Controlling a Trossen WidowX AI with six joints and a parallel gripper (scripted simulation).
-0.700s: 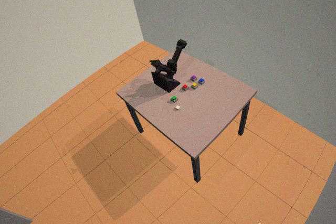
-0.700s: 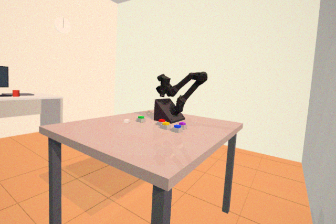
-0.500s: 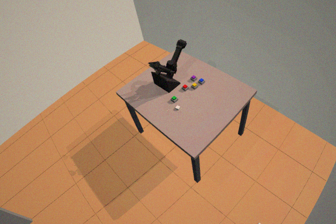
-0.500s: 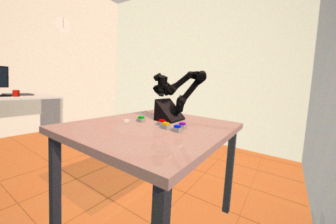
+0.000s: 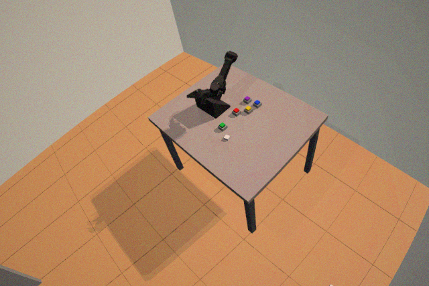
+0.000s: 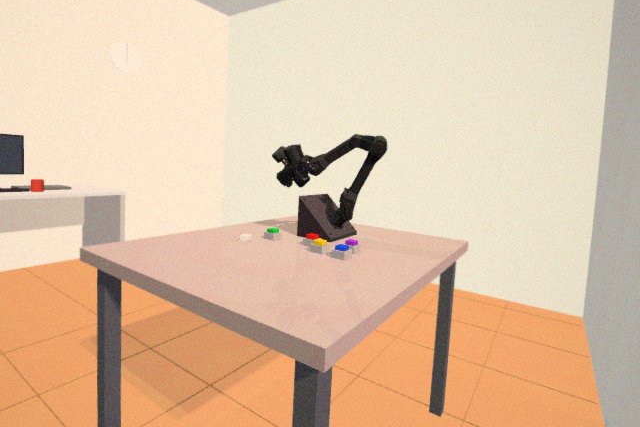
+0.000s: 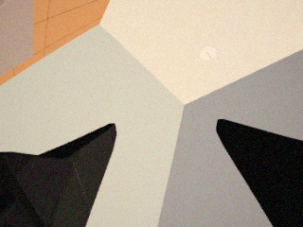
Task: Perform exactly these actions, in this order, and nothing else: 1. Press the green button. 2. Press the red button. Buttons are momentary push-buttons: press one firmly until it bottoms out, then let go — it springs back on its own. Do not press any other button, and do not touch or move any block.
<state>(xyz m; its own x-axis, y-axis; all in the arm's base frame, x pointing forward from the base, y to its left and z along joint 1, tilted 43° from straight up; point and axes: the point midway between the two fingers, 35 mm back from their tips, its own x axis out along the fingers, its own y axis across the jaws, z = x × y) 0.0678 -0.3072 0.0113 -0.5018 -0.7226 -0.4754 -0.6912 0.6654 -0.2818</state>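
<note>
My gripper tip is now 180 mm short of the green button, 110 mm to the right of it and 250 mm above it. Also, from my gripper tip: small white block (280 mm ahead, 70 mm to the left, 270 mm below); yellow button (210 mm ahead, 350 mm to the left, 250 mm below); red button (150 mm ahead, 280 mm to the left, 250 mm below).
</note>
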